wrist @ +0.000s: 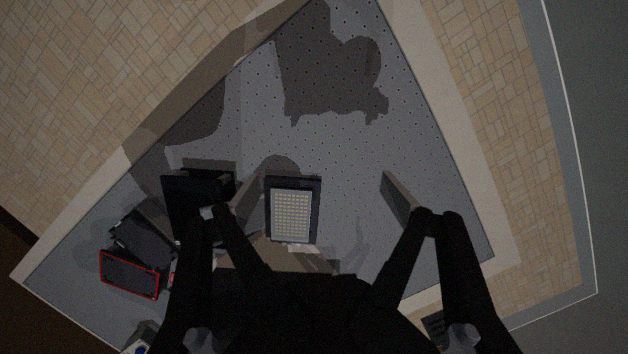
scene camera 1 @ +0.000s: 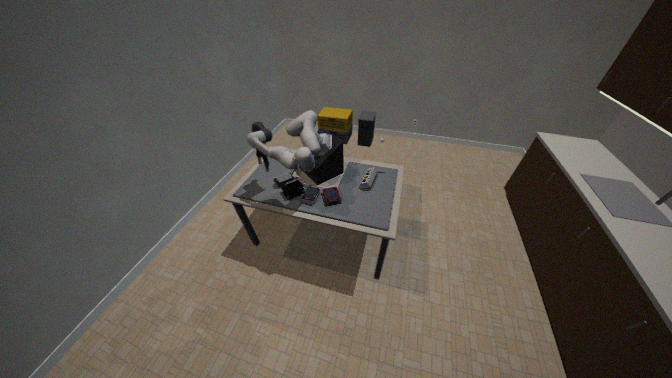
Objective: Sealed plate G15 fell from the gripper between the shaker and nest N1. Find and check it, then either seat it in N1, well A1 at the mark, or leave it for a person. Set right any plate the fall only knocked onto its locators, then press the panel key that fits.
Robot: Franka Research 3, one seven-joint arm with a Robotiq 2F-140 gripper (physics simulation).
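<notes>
My gripper [scene camera 1: 263,163] [wrist: 320,182] is open and empty, above the left part of the table. In the wrist view a pale plate with rows of gold wells [wrist: 290,215] lies on a dark rectangular holder [wrist: 268,210], between the fingers' lines of sight and well below them. Its label and seal cannot be read. A black box-shaped unit [scene camera 1: 293,189] [wrist: 192,195] stands beside it. A dark grey nest [scene camera 1: 311,194] [wrist: 145,239] and a red-rimmed nest [scene camera 1: 331,196] [wrist: 129,275] stand close together. I cannot tell which is N1. The key panel [scene camera 1: 368,178] [wrist: 137,347] is partly cut off in the wrist view.
The grey perforated table top [scene camera 1: 372,210] [wrist: 345,145] has a pale border. The black arm base [scene camera 1: 330,164] stands at its back. A yellow crate [scene camera 1: 335,120] and a dark bin [scene camera 1: 366,129] are behind the table. A kitchen counter [scene camera 1: 570,150] stands at the right.
</notes>
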